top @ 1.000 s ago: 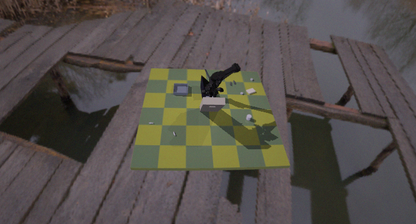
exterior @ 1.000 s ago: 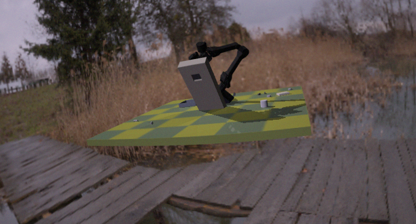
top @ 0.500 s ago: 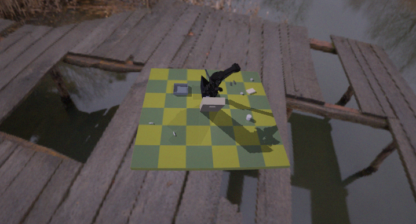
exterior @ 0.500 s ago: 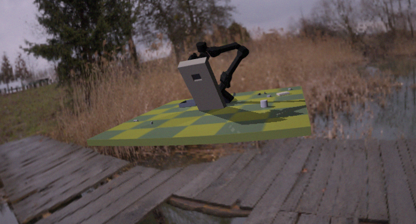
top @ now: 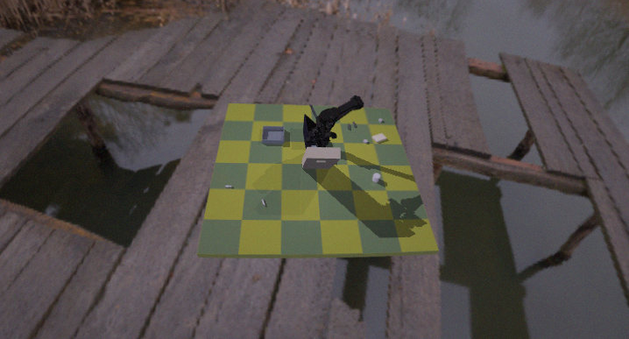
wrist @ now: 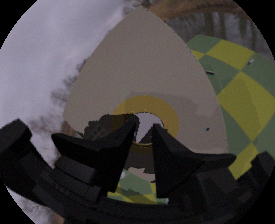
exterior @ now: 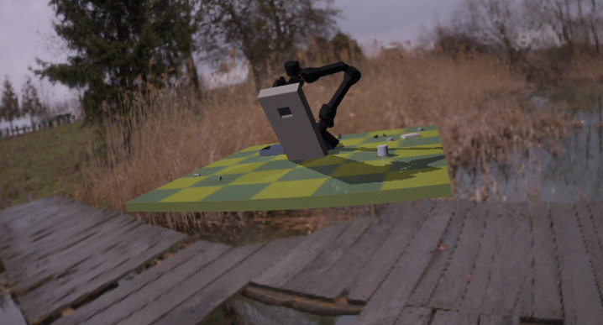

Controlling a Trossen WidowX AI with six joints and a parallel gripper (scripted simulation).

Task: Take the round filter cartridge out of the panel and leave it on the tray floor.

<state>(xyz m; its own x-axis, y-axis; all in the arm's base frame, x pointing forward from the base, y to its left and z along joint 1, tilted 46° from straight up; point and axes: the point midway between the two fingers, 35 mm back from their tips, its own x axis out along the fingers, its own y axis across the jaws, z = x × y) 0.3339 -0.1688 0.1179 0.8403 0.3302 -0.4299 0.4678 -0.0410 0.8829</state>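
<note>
The filter cartridge is 1 cm below my gripper tip and 1 cm ahead of it. The rest, counted from my gripper tip: grey tray: 46 cm behind, 26 cm below, 24 cm to the right; then flat white block: 52 cm to the left, 39 cm behind, 26 cm below.
</note>
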